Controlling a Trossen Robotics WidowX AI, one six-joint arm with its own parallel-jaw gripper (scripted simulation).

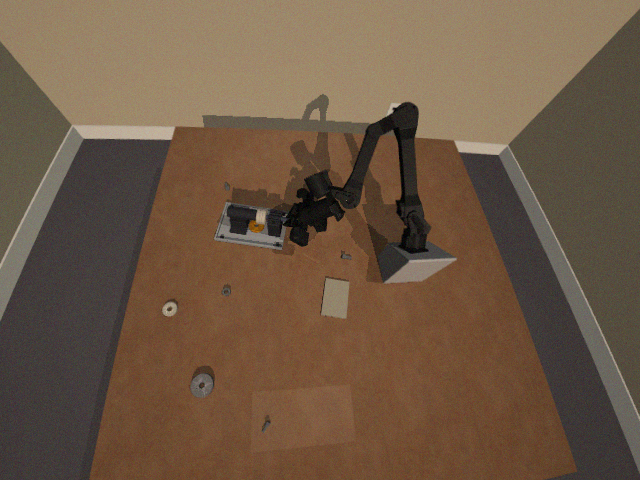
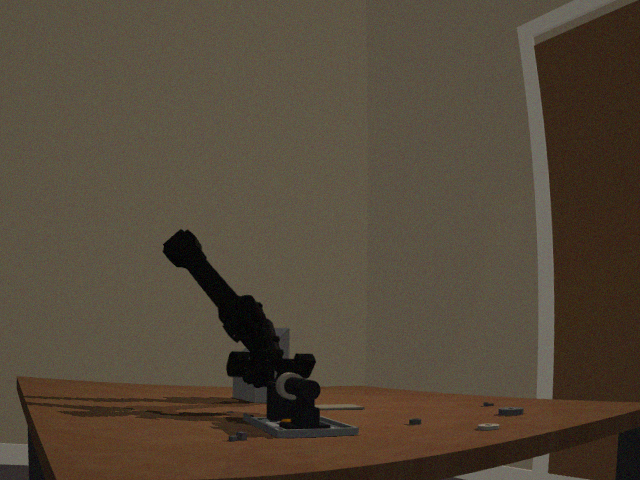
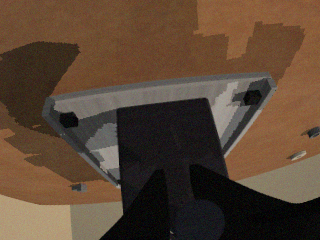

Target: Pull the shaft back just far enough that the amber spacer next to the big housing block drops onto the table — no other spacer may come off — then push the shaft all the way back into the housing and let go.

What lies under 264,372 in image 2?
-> My gripper.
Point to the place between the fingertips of my gripper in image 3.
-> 177,175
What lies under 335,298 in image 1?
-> A pale flat slab.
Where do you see a dark housing block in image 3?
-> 126,131
